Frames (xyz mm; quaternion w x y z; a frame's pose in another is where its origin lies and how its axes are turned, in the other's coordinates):
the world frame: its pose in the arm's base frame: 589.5 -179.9 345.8 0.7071 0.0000 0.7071 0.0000
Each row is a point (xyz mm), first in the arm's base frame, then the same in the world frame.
Working: the arm's base frame: its pose in the world frame: 345.8 179.9 -589.5 0.7071 0.0000 -0.7071 0.0000

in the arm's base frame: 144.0 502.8 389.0
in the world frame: -43.2 682.7 -445.5
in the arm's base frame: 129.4 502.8 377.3
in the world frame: -31.5 682.7 -460.1
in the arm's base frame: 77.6 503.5 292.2
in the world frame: 53.6 683.4 -511.9
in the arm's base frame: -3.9 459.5 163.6
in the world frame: 182.2 639.4 -593.4
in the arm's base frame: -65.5 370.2 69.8
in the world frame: 276.0 550.1 -655.0
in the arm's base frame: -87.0 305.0 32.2
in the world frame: 313.6 484.9 -676.5
